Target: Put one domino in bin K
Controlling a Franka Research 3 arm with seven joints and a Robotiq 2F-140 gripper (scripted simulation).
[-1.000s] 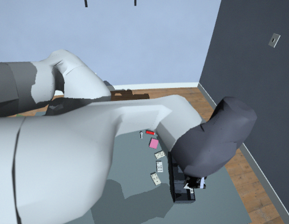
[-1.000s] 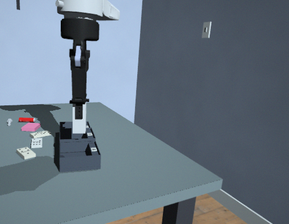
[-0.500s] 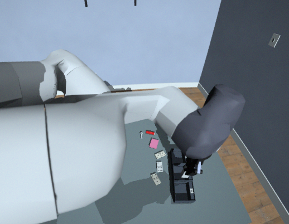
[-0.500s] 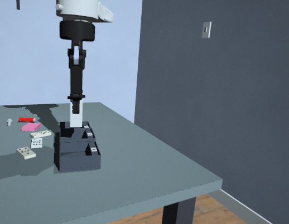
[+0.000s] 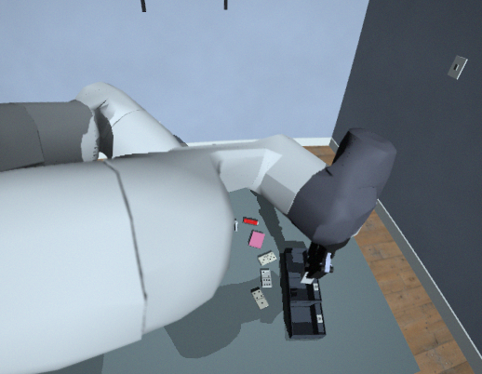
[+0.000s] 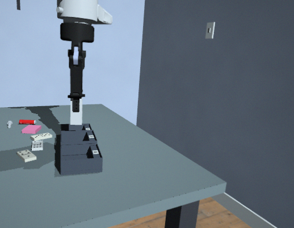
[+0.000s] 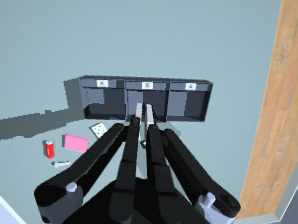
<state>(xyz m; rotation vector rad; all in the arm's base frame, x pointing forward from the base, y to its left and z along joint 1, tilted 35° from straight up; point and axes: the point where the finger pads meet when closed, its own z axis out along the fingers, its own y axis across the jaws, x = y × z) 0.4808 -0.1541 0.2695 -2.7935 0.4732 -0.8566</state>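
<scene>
Right now the flat pink piece is 18 cm to the left of my hand, 10 cm below it and 9 cm behind it. The rest, counted from my hand: white bolt: 25 cm to the left, 14 cm behind, 10 cm below; small red thing: 26 cm to the left, 9 cm below, 9 cm behind.
</scene>
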